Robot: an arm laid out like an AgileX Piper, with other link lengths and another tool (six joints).
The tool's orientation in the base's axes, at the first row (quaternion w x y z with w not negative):
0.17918, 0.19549, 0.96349, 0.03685
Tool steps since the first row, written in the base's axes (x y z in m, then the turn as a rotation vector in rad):
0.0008, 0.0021, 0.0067, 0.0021, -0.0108, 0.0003
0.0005, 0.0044, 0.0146, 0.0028, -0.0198, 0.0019
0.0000, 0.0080, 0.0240, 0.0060, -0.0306, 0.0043
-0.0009, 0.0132, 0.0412, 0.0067, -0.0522, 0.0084
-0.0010, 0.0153, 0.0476, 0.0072, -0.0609, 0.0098
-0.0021, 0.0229, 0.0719, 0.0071, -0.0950, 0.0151
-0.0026, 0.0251, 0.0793, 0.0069, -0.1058, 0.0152
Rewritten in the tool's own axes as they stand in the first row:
-0.0021, 0.0032, -0.0060, -0.0061, -0.0091, 0.0005
-0.0035, 0.0063, -0.0134, -0.0108, -0.0169, -0.0008
-0.0048, 0.0108, -0.0224, -0.0185, -0.0254, -0.0019
-0.0077, 0.0176, -0.0388, -0.0289, -0.0444, -0.0055
-0.0089, 0.0204, -0.0448, -0.0332, -0.0521, -0.0066
-0.0131, 0.0305, -0.0678, -0.0481, -0.0828, -0.0116
-0.0142, 0.0334, -0.0749, -0.0522, -0.0928, -0.0118

